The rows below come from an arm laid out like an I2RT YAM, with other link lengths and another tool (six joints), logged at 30 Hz.
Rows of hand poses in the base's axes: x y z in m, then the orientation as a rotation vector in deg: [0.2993, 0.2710, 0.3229, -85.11, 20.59, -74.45]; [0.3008, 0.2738, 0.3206, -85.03, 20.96, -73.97]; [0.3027, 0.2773, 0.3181, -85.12, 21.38, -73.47]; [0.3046, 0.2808, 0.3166, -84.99, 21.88, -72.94]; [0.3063, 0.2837, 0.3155, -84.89, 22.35, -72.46]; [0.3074, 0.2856, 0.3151, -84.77, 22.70, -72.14]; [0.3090, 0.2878, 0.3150, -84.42, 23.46, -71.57]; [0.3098, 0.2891, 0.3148, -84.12, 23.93, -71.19]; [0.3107, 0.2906, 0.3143, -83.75, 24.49, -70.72]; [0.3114, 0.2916, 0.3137, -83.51, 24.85, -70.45]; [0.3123, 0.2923, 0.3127, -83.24, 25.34, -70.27]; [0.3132, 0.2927, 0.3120, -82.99, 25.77, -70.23]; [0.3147, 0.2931, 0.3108, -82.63, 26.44, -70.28]
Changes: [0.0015, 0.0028, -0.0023, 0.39, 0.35, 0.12]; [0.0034, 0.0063, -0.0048, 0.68, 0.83, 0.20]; [0.0053, 0.0098, -0.0063, 1.17, 1.24, 0.28]; [0.0070, 0.0127, -0.0074, 1.61, 1.64, 0.34]; [0.0081, 0.0146, -0.0078, 1.96, 1.89, 0.37]; [0.0097, 0.0168, -0.0079, 2.73, 2.33, 0.34]; [0.0105, 0.0181, -0.0081, 3.29, 2.57, 0.36]; [0.0114, 0.0196, -0.0086, 3.96, 2.87, 0.39]; [0.0121, 0.0206, -0.0092, 4.38, 3.04, 0.38]; [0.0130, 0.0213, -0.0102, 4.84, 3.22, 0.24]; [0.0139, 0.0217, -0.0109, 5.20, 3.31, 0.04]; [0.0154, 0.0221, -0.0121, 5.70, 3.41, -0.36]
